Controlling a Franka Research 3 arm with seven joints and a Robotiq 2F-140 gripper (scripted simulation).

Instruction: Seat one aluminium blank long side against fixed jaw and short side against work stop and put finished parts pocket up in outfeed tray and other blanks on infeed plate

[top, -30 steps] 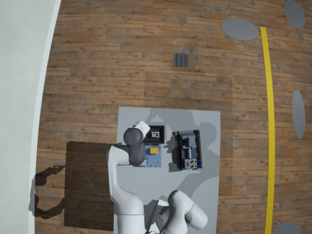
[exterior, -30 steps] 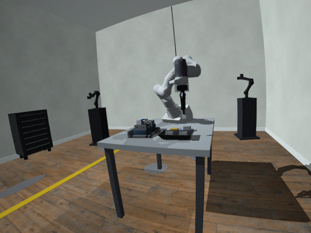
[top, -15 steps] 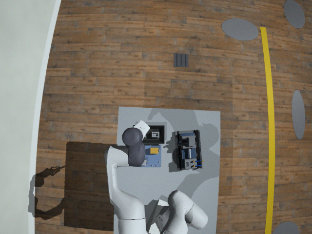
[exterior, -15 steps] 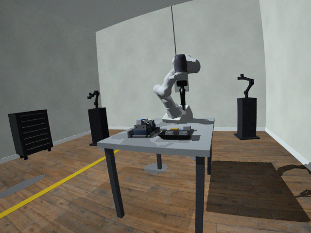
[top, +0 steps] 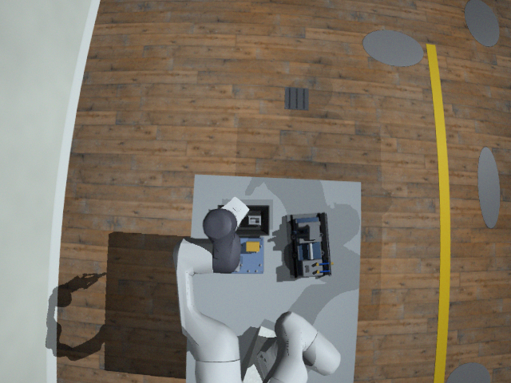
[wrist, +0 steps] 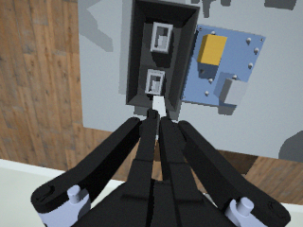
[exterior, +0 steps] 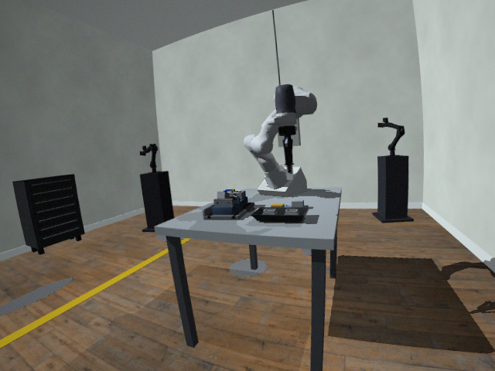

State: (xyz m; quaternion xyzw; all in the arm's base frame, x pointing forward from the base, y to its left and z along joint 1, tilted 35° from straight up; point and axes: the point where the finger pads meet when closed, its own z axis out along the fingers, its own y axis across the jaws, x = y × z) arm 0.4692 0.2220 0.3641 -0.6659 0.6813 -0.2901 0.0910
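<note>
Now: the vise 170 mm behind my hand, 330 mm to the right of it and 180 mm below it. From my hand the other things lie so: brass blank 130 mm behind, 70 mm to the right, 190 mm below.
</note>
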